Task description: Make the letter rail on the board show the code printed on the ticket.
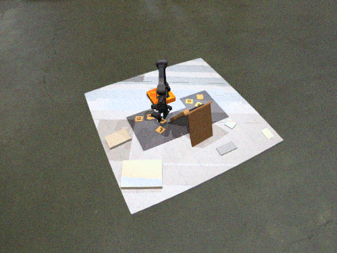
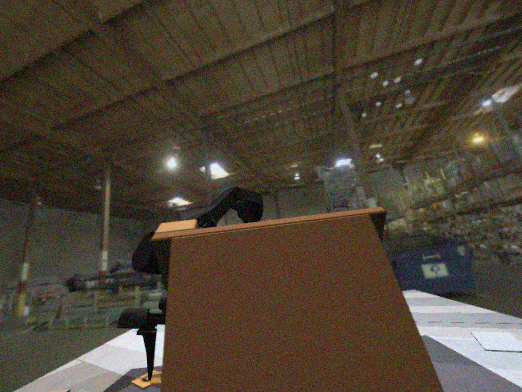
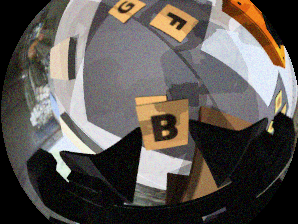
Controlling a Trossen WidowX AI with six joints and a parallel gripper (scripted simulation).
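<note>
The white ticket lies 22 cm to the left of my gripper tip, 2 cm ahead of it and 1 cm above it. Also, from my gripper tip: dark mat 16 cm to the left, 7 cm below, 7 cm behind; then grey plate 42 cm ahead, 33 cm to the left, 7 cm below.
</note>
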